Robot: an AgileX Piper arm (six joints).
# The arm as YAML. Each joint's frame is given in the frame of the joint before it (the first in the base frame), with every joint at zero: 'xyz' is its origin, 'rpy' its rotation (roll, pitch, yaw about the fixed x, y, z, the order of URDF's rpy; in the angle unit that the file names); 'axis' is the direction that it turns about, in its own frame. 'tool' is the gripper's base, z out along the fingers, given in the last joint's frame.
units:
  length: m
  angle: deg
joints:
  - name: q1
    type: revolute
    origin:
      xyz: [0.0, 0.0, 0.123]
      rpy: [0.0, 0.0, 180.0]
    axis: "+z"
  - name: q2
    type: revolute
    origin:
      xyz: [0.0, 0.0, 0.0]
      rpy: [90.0, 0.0, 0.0]
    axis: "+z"
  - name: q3
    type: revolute
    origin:
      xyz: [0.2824, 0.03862, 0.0]
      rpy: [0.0, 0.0, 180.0]
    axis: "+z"
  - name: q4
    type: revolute
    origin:
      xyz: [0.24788, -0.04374, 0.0]
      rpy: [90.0, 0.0, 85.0]
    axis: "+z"
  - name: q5
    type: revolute
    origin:
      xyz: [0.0, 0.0, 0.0]
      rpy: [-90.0, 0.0, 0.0]
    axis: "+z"
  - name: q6
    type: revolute
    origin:
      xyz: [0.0, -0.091, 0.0]
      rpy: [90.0, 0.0, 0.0]
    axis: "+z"
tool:
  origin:
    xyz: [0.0, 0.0, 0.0]
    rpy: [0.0, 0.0, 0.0]
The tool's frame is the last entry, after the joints.
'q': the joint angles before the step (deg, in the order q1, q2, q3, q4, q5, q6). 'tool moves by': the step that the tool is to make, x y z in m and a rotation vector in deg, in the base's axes. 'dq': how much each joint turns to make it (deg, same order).
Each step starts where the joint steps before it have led.
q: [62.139, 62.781, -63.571, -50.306, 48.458, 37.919]
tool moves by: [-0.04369, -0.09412, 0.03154, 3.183, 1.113, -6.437]
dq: [0.021, -16.915, -0.193, 5.096, 15.070, -7.605]
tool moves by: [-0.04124, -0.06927, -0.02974, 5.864, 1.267, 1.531]
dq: [-0.004, -18.292, 9.200, 5.389, 3.595, -3.004]
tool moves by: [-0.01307, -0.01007, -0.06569, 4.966, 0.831, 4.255]
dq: [0.004, -12.597, 16.230, 3.269, -7.324, 3.391]
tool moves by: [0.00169, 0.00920, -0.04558, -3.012, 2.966, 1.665]
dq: [0.006, -2.815, 9.815, 1.229, -2.972, 1.090]
